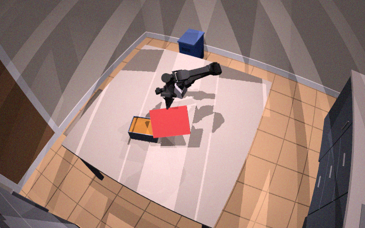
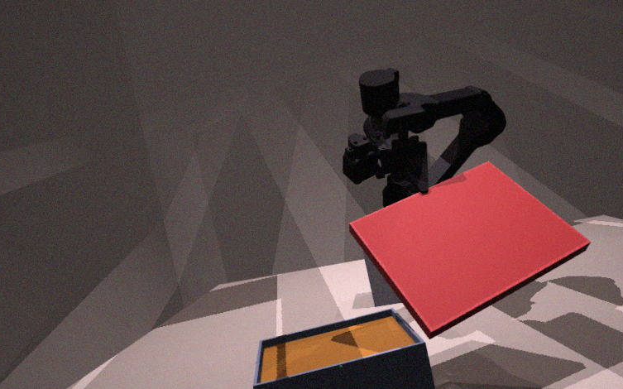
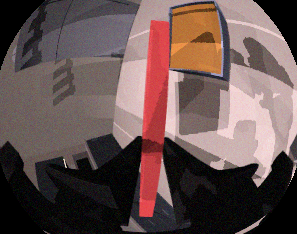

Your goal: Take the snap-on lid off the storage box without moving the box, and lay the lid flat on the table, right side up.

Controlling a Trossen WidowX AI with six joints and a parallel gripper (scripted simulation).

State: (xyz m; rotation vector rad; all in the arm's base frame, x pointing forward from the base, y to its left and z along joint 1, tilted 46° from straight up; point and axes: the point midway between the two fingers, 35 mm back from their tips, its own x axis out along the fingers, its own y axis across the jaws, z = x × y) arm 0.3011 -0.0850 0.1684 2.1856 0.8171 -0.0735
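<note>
My gripper tip is 5 cm short of the red lid, 5 cm above it and 3 cm to the right of it. Also, from my gripper tip: storage box (19 cm below, 16 cm to the right, 9 cm ahead).
</note>
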